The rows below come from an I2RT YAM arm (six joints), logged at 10 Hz.
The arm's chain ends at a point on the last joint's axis. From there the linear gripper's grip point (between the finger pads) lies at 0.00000 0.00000 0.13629 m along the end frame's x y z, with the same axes.
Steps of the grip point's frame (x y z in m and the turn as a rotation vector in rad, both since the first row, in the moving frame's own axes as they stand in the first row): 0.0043, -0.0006, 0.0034, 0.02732, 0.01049, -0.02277; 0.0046, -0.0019, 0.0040, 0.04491, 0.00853, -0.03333; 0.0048, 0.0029, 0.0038, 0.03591, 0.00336, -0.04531; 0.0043, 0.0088, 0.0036, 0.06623, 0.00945, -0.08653; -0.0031, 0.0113, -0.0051, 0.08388, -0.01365, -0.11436; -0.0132, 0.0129, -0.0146, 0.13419, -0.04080, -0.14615; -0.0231, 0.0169, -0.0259, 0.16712, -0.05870, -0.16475
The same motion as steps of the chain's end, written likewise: 0.0029, 0.0031, 0.0035, 0.02732, 0.01049, -0.02277; 0.0035, 0.0042, 0.0041, 0.04491, 0.00853, -0.03333; 0.0045, 0.0078, 0.0039, 0.03591, 0.00336, -0.04531; 0.0034, 0.0179, 0.0039, 0.06623, 0.00945, -0.08653; -0.0006, 0.0226, -0.0046, 0.08388, -0.01365, -0.11436; -0.0063, 0.0307, -0.0133, 0.13419, -0.04080, -0.14615; -0.0133, 0.0388, -0.0238, 0.16712, -0.05870, -0.16475
